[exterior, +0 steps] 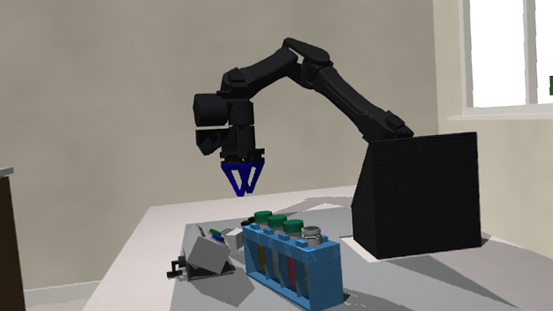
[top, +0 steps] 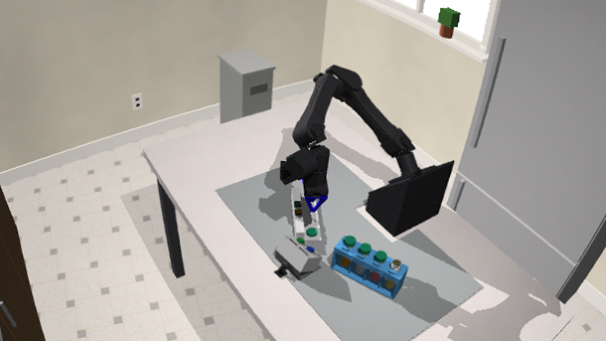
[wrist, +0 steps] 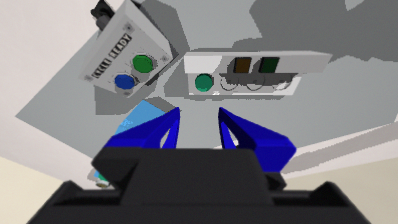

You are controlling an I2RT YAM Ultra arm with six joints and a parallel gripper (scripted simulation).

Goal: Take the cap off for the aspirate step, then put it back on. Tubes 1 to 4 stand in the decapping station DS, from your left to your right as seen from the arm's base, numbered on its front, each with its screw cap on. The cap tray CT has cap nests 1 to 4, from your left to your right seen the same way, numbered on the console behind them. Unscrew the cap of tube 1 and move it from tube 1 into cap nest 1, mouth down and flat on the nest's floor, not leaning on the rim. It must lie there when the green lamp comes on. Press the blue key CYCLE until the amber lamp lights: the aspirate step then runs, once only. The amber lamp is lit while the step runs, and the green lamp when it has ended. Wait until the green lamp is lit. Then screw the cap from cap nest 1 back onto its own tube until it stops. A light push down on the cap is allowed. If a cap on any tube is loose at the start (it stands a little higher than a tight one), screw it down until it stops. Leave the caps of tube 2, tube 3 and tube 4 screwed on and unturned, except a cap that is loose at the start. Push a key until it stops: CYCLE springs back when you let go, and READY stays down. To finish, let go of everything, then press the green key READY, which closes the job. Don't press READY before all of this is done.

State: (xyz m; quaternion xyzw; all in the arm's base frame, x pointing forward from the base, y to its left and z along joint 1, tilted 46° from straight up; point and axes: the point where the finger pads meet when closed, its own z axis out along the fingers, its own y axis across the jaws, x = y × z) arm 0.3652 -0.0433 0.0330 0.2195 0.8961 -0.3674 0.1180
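Now: the blue key 10 cm to the left of my hand, 7 cm below it and 6 cm ahead of it. Round my hand: green key (7 cm below, 7 cm ahead, 5 cm to the left); then grey key box (9 cm below, 9 cm ahead, 8 cm to the left); then green cap (13 cm below, 1 cm behind).
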